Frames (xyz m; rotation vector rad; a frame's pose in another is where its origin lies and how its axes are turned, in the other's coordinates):
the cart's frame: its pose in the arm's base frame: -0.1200 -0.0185 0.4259 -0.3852 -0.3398 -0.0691
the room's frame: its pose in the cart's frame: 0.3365 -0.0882 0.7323 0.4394 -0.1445 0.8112
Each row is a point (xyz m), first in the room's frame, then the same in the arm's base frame.
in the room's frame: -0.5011 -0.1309 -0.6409
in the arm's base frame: -0.0804 -0.2393 0.4989
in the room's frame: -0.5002 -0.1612 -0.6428
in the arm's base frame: -0.0579 -0.2592 0.5027
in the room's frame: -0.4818 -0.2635 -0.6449
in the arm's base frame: 0.0269 -0.3157 0.5236
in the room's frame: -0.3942 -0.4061 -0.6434
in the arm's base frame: 0.1835 -0.3495 0.5721
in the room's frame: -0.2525 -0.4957 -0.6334
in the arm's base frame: 0.3347 -0.3083 0.6325
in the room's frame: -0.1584 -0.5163 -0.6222
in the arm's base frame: 0.4062 -0.2546 0.6699
